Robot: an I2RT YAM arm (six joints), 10 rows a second.
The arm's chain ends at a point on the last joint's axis. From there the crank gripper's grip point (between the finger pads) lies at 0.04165 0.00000 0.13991 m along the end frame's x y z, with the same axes.
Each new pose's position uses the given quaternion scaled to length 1; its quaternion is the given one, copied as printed.
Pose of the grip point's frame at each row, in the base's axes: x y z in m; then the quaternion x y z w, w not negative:
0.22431 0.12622 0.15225 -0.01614 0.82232 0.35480 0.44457
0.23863 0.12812 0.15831 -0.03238 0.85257 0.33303 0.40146
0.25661 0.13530 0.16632 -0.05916 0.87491 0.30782 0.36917
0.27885 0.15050 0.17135 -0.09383 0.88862 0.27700 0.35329
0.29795 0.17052 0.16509 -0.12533 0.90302 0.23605 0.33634
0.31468 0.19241 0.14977 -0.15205 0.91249 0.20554 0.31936
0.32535 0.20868 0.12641 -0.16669 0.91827 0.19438 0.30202
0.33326 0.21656 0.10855 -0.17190 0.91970 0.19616 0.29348
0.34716 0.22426 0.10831 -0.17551 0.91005 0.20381 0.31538
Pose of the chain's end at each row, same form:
0.14878 0.03054 0.23256 -0.01614 0.82232 0.35480 0.44457
0.17401 0.03620 0.25150 -0.03238 0.85257 0.33303 0.40146
0.20133 0.04868 0.27000 -0.05916 0.87491 0.30782 0.36917
0.22879 0.07114 0.28318 -0.09383 0.88862 0.27700 0.35329
0.25216 0.10189 0.28552 -0.12533 0.90302 0.23605 0.33634
0.27311 0.13243 0.27620 -0.15205 0.91249 0.20554 0.31936
0.28855 0.15251 0.25602 -0.16669 0.91827 0.19438 0.30202
0.29918 0.16034 0.23888 -0.17190 0.91970 0.19616 0.29348
0.30766 0.16482 0.23565 -0.17551 0.91005 0.20381 0.31538

